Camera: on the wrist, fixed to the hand. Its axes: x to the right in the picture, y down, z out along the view.
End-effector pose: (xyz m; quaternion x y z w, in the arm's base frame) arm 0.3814 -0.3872 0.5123 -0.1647 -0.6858 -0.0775 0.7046
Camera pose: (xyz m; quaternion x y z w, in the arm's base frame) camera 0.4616 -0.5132 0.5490 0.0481 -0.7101 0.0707 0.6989
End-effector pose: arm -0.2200 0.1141 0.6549 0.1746 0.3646 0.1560 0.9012
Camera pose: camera -0.2718 0.0633 0.5193 0.3840 0.3735 0.0121 0.8443
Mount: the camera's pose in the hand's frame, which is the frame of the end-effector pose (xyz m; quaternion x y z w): 0.0255 -0.0954 -0.1179 0.2525 -0.0290 -0.0460 0.9661
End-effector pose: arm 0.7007 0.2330 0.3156 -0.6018 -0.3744 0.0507 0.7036
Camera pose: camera 0.7520 0.1251 0.4124 -0.3850 -0.3970 0.1286 0.8232
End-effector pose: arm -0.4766 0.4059 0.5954 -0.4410 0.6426 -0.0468 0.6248
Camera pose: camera -0.5233 0.2742 0.6596 -0.2992 0.5706 -0.2234 0.7314
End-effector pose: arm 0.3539 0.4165 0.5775 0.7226 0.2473 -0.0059 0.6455
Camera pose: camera 0.3048 0.5400 0.5001 0.8495 0.2519 -0.1188 0.4480
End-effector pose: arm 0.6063 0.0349 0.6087 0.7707 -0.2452 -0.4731 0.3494
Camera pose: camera 0.7280 0.1136 0.5573 0.8303 -0.3310 -0.4336 0.1141
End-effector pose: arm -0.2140 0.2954 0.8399 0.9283 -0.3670 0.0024 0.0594
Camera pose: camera -0.1257 0.3603 0.9478 -0.9288 0.3130 -0.0653 0.1875
